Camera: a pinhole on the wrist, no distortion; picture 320 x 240 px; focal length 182.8 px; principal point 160.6 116.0 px. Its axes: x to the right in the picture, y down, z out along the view. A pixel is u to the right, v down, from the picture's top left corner.
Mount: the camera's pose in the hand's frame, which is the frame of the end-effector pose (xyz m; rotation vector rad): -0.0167 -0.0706 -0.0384 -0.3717 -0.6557 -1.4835
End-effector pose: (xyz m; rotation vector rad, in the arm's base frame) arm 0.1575 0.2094 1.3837 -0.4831 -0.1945 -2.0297
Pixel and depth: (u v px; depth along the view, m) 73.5 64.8 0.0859
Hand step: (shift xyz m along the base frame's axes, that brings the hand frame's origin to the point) 0.0330 0.0373 -0.0237
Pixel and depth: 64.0 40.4 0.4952
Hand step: 0.5296 0.0832 -0.0108
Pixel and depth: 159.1 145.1 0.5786
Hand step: 0.3724 0.0210 0.3533
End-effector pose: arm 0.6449 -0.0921 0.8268 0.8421 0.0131 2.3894
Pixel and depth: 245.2 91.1 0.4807
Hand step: 0.3500 -0.2100 0.2765
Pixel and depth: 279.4 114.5 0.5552
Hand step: 0.4434 -0.1660 0.4097
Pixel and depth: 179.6 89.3 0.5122
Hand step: 0.2273 -0.3249 0.2379
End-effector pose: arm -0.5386 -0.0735 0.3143 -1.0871 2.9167 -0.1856
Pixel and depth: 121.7 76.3 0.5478
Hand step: -0.0354 0.3749 -0.3396
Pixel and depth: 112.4 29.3 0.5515
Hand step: 0.0589 0.4808 -0.3066
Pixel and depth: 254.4 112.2 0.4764
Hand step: 0.1048 0.0465 -0.4804
